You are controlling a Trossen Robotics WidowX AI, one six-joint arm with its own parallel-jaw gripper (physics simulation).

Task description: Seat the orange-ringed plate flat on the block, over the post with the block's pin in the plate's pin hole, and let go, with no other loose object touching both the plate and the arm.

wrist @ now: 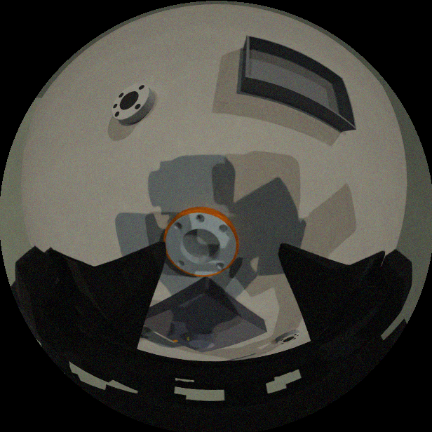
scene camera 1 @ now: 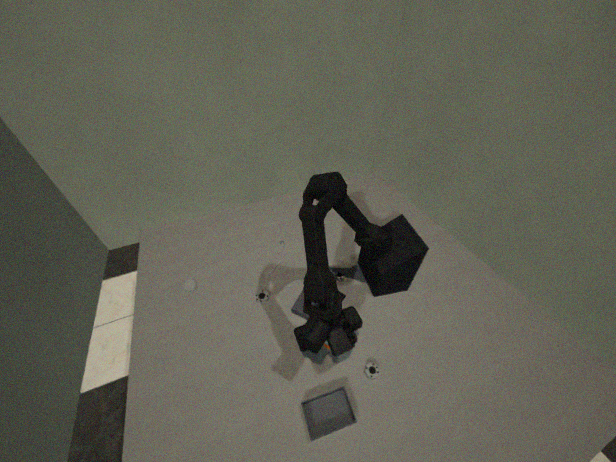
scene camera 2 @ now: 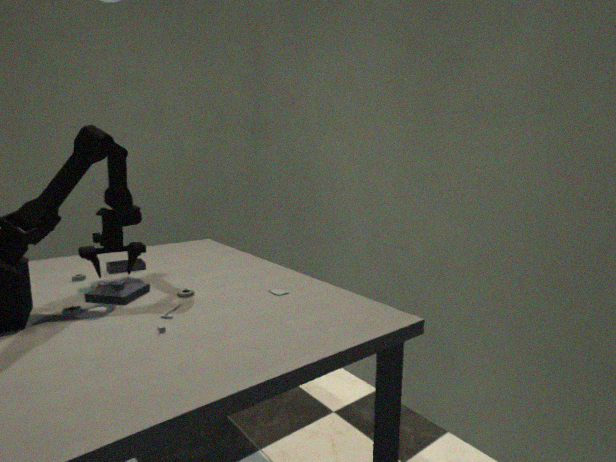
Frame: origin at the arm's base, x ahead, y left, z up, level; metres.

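Seen in the pictures: gripper, between the fingertips: [scene camera 2: 114,275]; arm's base, origin of its link: [scene camera 1: 385,246] [scene camera 2: 0,255].
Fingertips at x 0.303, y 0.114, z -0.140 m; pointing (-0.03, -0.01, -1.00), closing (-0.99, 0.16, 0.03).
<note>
Offsets run from my fingertips to a thing's middle.
The orange-ringed plate [wrist: 175,246] shows face up beneath the fingers in the wrist view, its rim close to a corner of the dark block @[dz -0.007, dx -0.040, dy -0.130 m] [wrist: 215,332] [scene camera 2: 120,298] [scene camera 1: 299,306]. Whether they touch is unclear. In scene camera 1, an orange sliver of the plate @[dz -0.023, dx -0.020, dy -0.005 m] [scene camera 1: 327,345] shows under the arm. In scene camera 2, a bit of orange shows at the block's far side. The post and pin are too dim to make out surely. My gripper [scene camera 2: 115,275] [wrist: 224,249] is open and empty, pointing down, its fingertips above the plate's level, with the plate nearer the left finger in the wrist view.
A shallow grey tray @[dz -0.015, dx +0.098, dy +0.151 m] [scene camera 1: 334,431] [scene camera 2: 125,269] [wrist: 290,101] stands beyond the plate. A pale holed disc @[dz -0.020, dx -0.064, dy +0.133 m] [scene camera 1: 366,370] [wrist: 142,97] lies beside it. Another disc @[dz -0.023, dx +0.109, dy -0.254 m] [scene camera 1: 267,296] [scene camera 2: 186,296] lies past the block. A small cube @[dz -0.022, dx -0.070, dy -0.448 m] [scene camera 2: 161,330], thin rod @[dz -0.025, dx +0.015, dy -0.363 m] [scene camera 2: 171,312] and flat pale piece @[dz -0.026, dx +0.321, dy -0.439 m] [scene camera 2: 278,292] [scene camera 1: 190,285] lie farther off.
</note>
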